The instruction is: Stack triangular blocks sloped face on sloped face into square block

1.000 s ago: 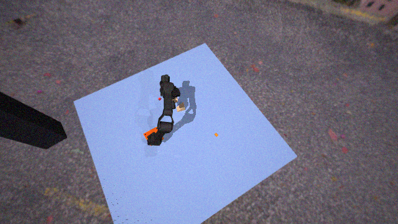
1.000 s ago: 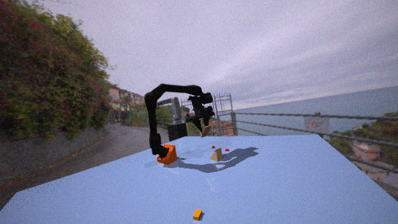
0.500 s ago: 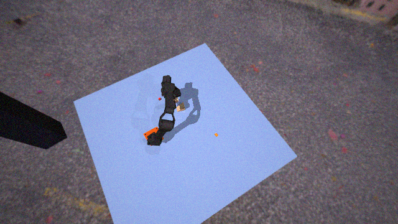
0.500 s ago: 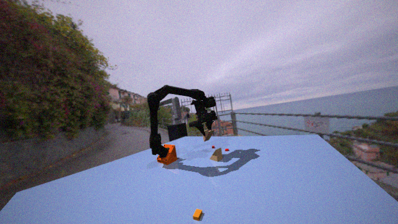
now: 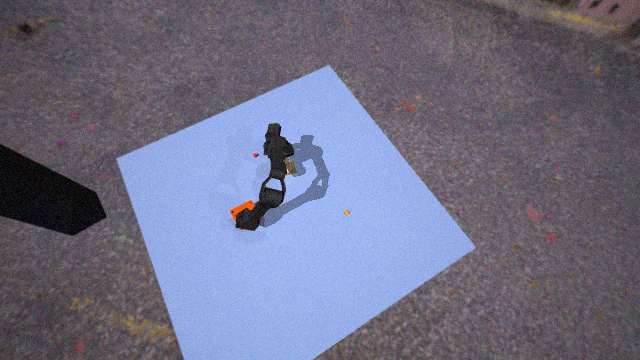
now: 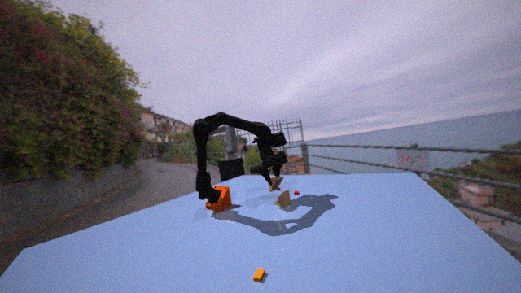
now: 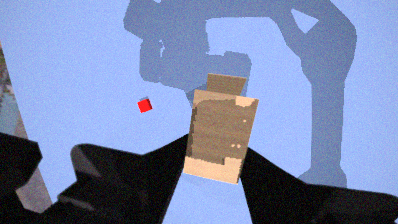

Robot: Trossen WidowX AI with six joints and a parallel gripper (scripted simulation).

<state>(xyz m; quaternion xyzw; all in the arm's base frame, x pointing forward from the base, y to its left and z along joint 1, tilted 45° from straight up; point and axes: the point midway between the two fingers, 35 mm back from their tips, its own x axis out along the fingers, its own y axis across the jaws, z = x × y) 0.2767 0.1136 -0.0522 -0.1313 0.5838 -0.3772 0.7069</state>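
The small red cube is 120 mm to the left of my gripper tip, 90 mm below it and 50 mm ahead of it. From my gripper tip the other things lie so: tan triangular block 10 mm above; small orange cube 370 mm to the right, 130 mm ahead, 90 mm below.
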